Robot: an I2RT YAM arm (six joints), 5 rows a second.
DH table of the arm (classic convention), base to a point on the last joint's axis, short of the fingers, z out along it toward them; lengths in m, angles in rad. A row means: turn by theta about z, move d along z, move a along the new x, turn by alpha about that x. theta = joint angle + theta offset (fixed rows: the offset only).
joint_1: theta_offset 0  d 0.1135  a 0.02  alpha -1.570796
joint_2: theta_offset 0  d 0  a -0.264  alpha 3.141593
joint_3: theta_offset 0.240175  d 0  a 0.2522  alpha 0
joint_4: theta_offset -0.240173  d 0  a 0.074  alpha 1.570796
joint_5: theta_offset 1.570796  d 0  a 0  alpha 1.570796
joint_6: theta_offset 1.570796  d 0.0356  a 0  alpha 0
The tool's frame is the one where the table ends.
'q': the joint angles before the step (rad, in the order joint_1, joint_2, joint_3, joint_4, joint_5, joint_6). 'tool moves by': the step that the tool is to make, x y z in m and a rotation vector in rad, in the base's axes. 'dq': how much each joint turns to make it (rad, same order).
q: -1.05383, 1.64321, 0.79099, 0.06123, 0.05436, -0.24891
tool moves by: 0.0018, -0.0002, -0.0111, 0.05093, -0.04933, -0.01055
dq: -0.00004, 0.03442, -0.00786, 0.02053, -0.04161, 0.05490
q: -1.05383, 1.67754, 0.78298, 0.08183, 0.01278, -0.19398
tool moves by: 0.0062, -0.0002, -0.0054, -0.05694, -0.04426, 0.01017
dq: 0.01589, 0.02323, -0.02906, 0.12362, -0.00278, 0.01096
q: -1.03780, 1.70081, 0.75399, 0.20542, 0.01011, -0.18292
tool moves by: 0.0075, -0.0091, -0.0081, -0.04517, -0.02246, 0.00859
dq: 0.00543, 0.06376, 0.01285, 0.10127, 0.00007, -0.00490
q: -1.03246, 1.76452, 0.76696, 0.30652, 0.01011, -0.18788
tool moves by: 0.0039, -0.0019, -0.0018, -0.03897, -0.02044, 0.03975
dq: 0.00420, 0.01953, -0.00549, 0.06888, -0.02632, -0.02403
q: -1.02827, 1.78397, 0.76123, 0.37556, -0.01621, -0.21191
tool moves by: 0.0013, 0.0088, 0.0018, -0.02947, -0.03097, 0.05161
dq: 0.01285, -0.02412, -0.04173, 0.05843, -0.03787, -0.01380
